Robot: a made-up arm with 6 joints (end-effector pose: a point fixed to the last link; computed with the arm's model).
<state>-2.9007 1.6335 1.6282 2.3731 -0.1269 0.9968</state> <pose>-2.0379 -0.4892 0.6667 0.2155 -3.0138 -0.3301</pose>
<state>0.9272 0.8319 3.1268 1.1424 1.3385 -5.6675</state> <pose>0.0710 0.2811 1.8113 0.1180 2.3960 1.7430</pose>
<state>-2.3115 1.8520 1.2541 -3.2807 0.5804 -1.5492</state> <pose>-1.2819 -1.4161 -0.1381 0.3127 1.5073 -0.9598</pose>
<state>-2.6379 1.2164 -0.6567 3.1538 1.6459 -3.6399</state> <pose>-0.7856 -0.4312 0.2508 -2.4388 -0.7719 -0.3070</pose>
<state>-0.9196 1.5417 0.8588 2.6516 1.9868 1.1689</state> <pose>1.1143 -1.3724 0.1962 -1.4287 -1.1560 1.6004</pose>
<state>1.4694 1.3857 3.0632 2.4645 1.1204 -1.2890</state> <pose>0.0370 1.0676 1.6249 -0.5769 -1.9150 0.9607</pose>
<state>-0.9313 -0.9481 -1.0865 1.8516 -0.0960 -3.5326</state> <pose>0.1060 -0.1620 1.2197 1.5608 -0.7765 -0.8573</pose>
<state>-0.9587 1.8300 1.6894 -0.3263 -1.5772 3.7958</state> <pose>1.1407 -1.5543 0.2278 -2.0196 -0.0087 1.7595</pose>
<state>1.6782 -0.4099 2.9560 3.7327 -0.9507 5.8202</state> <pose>0.0563 -1.0571 1.1938 0.6547 1.0304 -1.7731</pose>
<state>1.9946 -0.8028 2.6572 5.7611 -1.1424 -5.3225</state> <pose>0.5210 -1.2943 1.0697 1.4403 -1.9557 0.2389</pose>
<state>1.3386 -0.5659 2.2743 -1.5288 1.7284 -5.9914</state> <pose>-0.1495 -1.1741 1.6091 -2.1472 0.1507 0.0386</pose>
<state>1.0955 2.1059 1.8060 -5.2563 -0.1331 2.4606</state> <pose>0.9010 1.7194 -0.0907 2.2774 1.3130 -0.1903</pose>
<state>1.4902 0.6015 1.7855 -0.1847 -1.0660 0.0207</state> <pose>0.0642 1.0473 2.2554 0.1396 -0.0535 1.6533</pose>
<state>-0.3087 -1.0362 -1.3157 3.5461 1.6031 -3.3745</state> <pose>-0.0391 -0.0397 0.9354 0.0695 1.8379 -0.7167</pose>
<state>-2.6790 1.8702 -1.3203 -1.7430 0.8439 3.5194</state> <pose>-0.3021 -0.0467 0.2417 1.1773 0.7109 1.2123</pose>
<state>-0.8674 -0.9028 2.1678 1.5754 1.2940 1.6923</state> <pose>-0.8763 1.2212 1.2064 -0.0384 -0.0485 0.9783</pose>
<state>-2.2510 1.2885 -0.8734 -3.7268 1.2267 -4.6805</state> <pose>-0.3995 -0.5983 0.2179 -1.2437 -0.3485 0.1866</pose>
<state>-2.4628 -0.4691 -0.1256 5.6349 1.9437 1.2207</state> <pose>-0.2630 -0.1209 1.9936 1.3523 0.3661 1.5774</pose>
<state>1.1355 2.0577 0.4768 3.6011 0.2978 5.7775</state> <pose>0.4997 1.0356 -0.7778 1.3381 0.6643 -1.6099</pose>
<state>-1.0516 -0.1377 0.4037 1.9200 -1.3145 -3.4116</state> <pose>0.2017 -0.5845 2.2053 0.4568 -2.3527 -0.8441</pose>
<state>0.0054 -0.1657 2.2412 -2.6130 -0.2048 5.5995</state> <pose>-0.7881 0.0087 2.1498 0.8588 0.2896 2.9577</pose>
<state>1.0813 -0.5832 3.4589 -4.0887 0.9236 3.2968</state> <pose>-0.5049 -0.7737 0.7904 -0.4634 2.8142 -0.4970</pose>
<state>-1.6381 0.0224 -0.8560 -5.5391 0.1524 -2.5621</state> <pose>-0.0436 -0.8395 1.0570 1.9827 -1.0210 -1.6498</pose>
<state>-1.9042 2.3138 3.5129 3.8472 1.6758 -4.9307</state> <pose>-0.4626 -1.0865 0.6117 0.8941 -1.9359 -2.2068</pose>
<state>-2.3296 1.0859 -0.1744 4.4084 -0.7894 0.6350</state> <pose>-0.9537 -1.1302 0.3251 2.1090 -1.0746 -1.4064</pose>
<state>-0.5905 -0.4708 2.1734 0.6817 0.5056 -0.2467</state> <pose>-0.9663 0.6941 1.8288 1.3385 2.7121 0.5284</pose>
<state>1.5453 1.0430 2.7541 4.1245 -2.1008 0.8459</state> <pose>-0.0708 0.7838 1.8192 0.3777 1.3079 -2.0366</pose>
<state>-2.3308 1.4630 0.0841 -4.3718 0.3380 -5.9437</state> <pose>-0.9791 -1.0875 -0.1325 -0.1672 1.3732 -0.2418</pose>
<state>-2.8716 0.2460 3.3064 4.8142 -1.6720 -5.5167</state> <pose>0.3854 -0.0232 1.5928 -1.8524 1.5069 -0.8278</pose>
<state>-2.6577 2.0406 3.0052 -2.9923 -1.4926 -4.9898</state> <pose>-1.1713 -0.6368 0.9130 -1.0310 -0.7484 -0.1482</pose>
